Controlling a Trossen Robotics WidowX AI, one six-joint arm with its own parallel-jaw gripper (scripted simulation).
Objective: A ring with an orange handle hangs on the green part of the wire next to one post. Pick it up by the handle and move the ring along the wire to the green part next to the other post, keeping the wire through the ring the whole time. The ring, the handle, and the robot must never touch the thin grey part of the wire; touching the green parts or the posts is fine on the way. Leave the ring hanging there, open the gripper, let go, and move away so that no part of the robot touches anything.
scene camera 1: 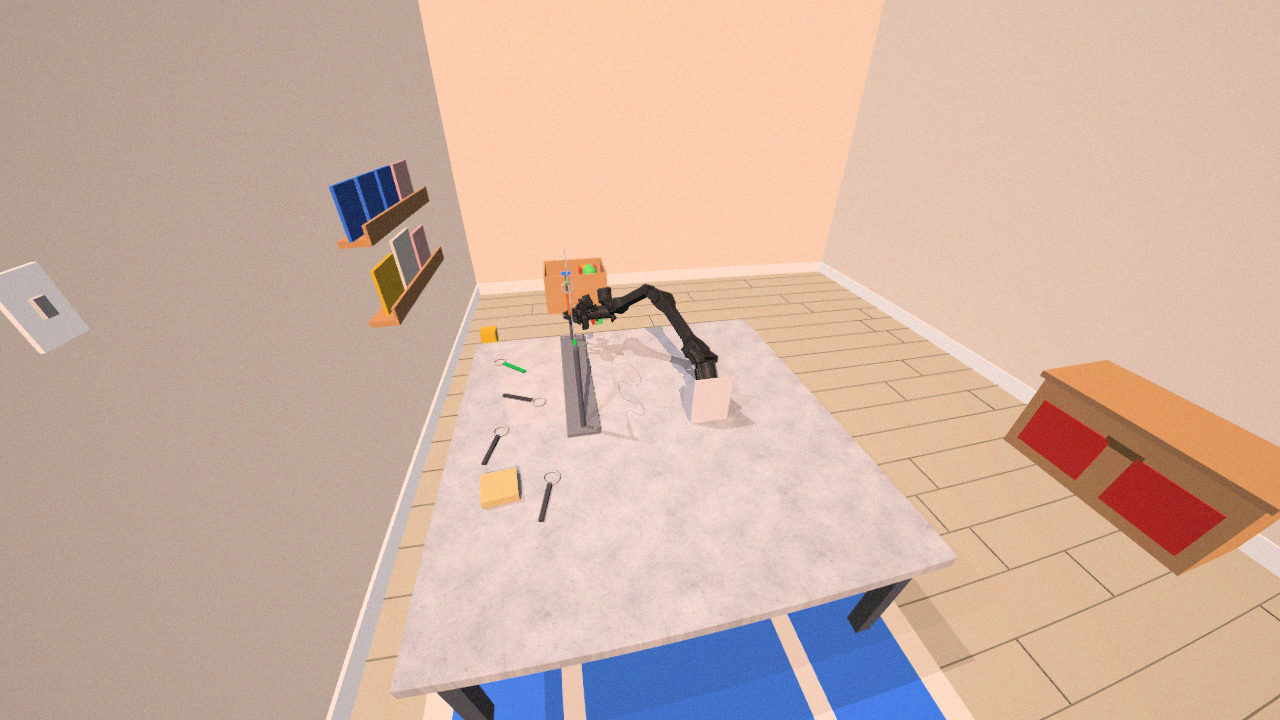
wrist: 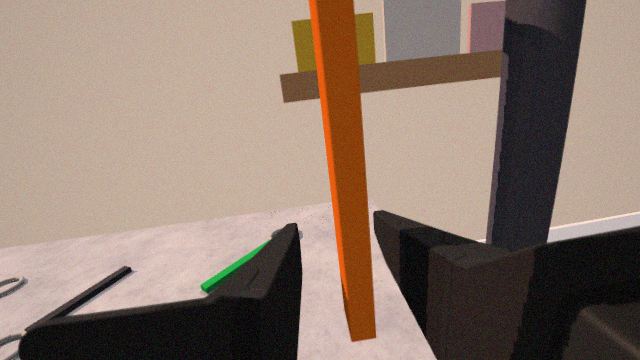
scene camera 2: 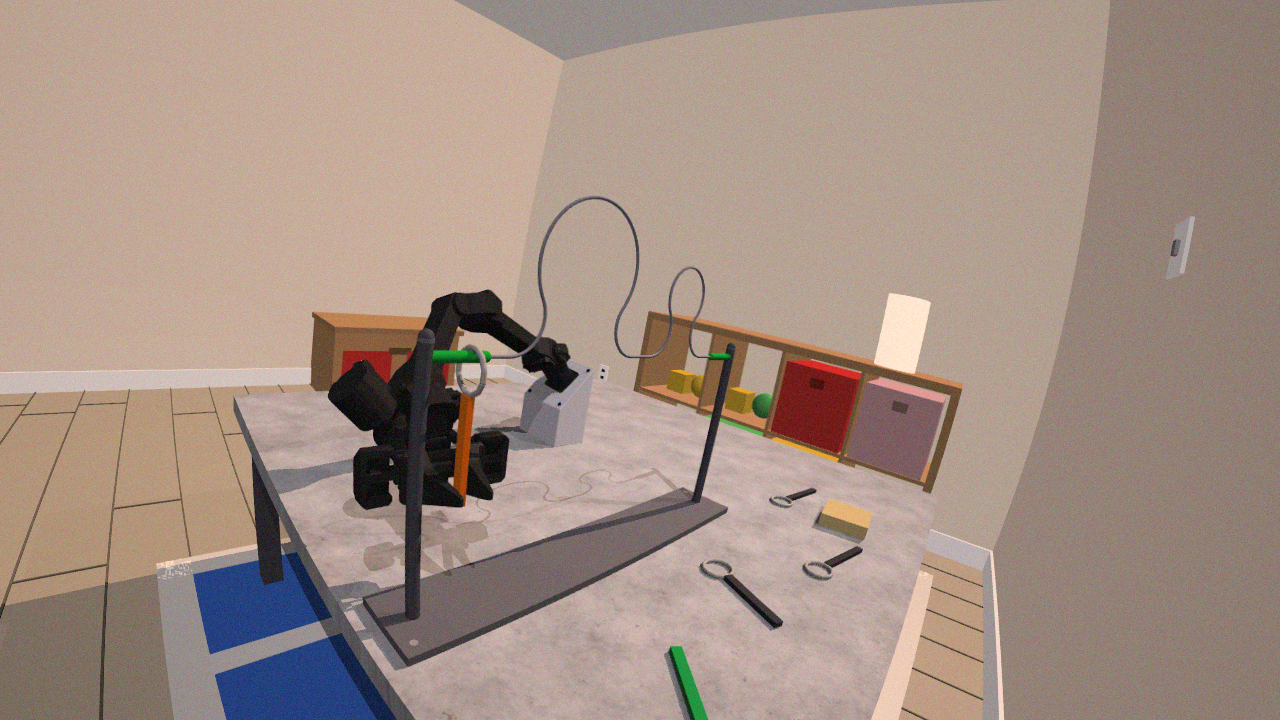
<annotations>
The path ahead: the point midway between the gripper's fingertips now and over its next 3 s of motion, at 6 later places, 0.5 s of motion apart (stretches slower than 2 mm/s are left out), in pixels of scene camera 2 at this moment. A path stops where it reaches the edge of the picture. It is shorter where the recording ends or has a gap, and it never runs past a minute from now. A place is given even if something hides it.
My gripper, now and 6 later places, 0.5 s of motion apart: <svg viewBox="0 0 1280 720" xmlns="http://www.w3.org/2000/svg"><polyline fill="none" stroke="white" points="477,499 479,490 479,488 473,477 471,462 485,453 516,441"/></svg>
</annotations>
